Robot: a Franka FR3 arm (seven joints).
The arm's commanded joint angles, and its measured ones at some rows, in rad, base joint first. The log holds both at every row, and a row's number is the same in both.
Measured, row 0:
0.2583, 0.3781, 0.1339, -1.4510, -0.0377, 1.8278, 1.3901
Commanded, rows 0 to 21:
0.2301, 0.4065, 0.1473, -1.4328, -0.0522, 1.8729, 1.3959
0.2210, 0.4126, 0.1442, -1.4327, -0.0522, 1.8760, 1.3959
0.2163, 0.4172, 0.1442, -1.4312, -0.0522, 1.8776, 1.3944
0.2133, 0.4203, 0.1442, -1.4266, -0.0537, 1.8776, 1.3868
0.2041, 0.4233, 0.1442, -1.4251, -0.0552, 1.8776, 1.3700
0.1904, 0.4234, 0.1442, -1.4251, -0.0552, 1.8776, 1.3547
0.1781, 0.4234, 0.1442, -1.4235, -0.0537, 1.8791, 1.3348
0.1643, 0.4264, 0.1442, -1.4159, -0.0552, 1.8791, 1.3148
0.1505, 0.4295, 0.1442, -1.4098, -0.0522, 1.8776, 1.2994
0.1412, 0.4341, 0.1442, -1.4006, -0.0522, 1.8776, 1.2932
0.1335, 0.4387, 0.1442, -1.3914, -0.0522, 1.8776, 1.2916
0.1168, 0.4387, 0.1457, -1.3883, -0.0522, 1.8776, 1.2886
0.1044, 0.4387, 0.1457, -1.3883, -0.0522, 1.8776, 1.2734
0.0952, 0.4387, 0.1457, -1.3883, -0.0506, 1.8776, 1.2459
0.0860, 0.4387, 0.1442, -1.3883, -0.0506, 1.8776, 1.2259
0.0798, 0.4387, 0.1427, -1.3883, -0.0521, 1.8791, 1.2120
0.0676, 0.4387, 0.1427, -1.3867, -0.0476, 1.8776, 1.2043
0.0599, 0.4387, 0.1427, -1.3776, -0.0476, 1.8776, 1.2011
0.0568, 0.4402, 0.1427, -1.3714, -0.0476, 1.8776, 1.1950
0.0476, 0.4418, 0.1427, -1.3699, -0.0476, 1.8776, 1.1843
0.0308, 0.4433, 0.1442, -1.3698, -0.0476, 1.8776, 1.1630
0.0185, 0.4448, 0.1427, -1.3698, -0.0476, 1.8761, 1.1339
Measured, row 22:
0.0649, 0.4217, 0.1316, -1.3973, -0.0382, 1.8675, 1.2072
